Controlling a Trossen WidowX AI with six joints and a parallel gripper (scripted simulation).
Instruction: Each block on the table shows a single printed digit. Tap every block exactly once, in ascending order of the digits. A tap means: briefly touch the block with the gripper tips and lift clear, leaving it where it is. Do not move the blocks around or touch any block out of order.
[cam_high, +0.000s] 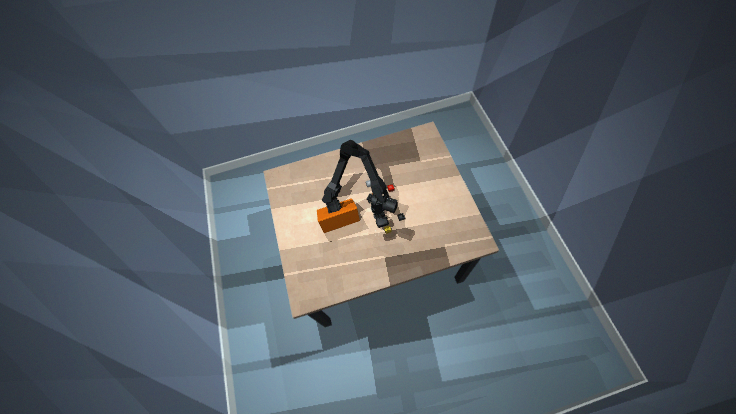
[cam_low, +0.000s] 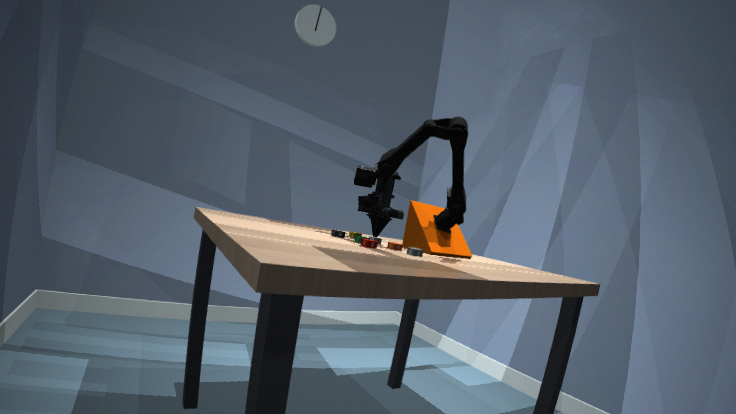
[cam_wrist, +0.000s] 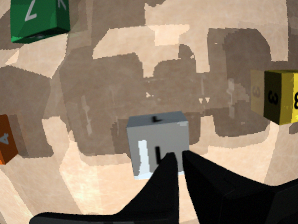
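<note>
Now: the white block 1 cm to the left of my gripper tip and 1 cm below it. Round my gripper tip: yellow block 3 cm ahead, 8 cm to the right, 1 cm below; then black block 12 cm ahead, 3 cm to the right, 1 cm below; then green block 9 cm ahead, 8 cm to the left, 1 cm below.
</note>
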